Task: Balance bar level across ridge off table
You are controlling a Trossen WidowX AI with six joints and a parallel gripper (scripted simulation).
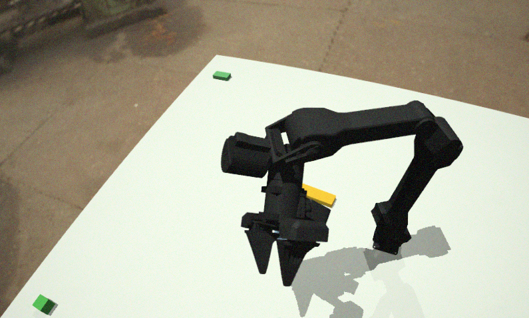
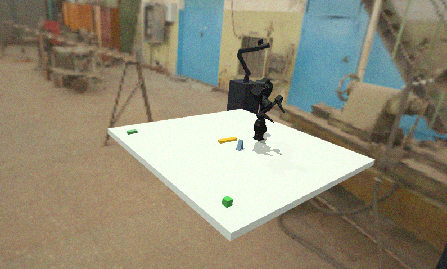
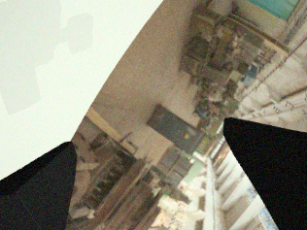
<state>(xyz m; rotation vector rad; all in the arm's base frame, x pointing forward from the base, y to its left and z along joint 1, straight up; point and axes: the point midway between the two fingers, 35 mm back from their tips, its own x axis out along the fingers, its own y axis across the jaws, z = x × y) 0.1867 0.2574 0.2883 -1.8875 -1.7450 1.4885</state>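
My gripper tip is 6 cm short of the yellow bar, 36 cm to the left of it and 26 cm above it. Round my gripper tip: green cube (56 cm ahead, 21 cm to the left, 25 cm below); flat green block (56 cm ahead, 79 cm to the right, 26 cm below).
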